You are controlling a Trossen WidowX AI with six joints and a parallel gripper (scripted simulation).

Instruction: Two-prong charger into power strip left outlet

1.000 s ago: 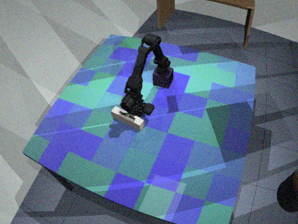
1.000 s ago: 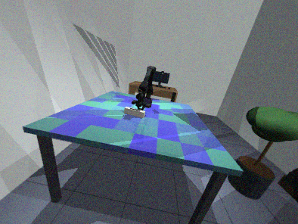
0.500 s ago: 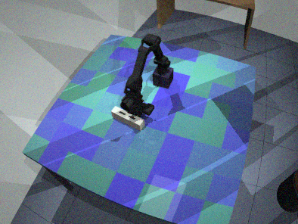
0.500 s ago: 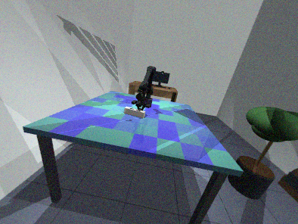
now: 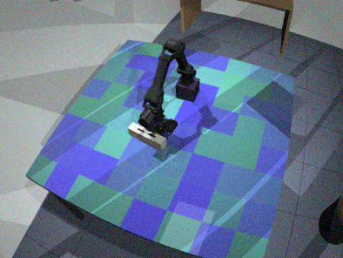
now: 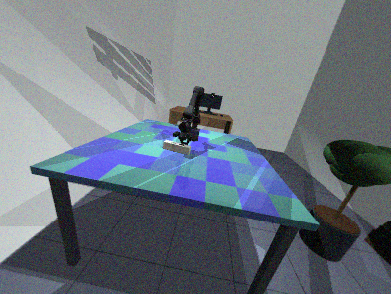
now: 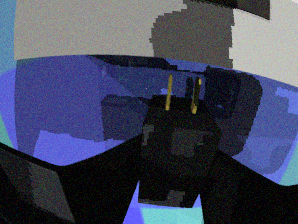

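My gripper tip is 20 mm short of the two-prong charger and 10 mm below it.
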